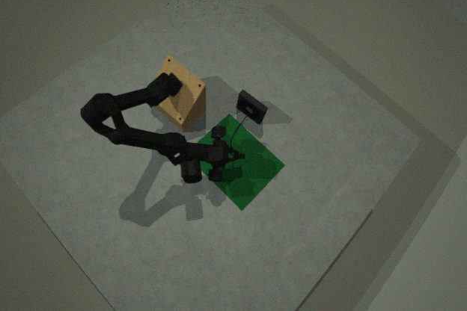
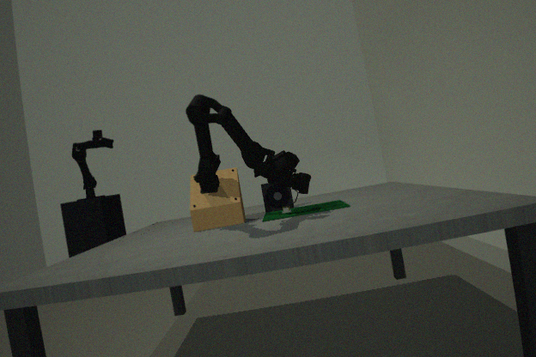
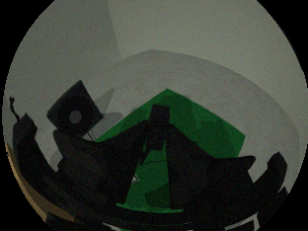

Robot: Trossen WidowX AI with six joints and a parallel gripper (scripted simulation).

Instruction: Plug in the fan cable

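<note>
Right now the green board is 110 mm below my gripper tip, 10 mm to the left of it and 10 mm behind it. From my gripper tip the other things lie so: dark plug 10 mm below; black fan 180 mm to the left, 110 mm behind, 30 mm below.
</note>
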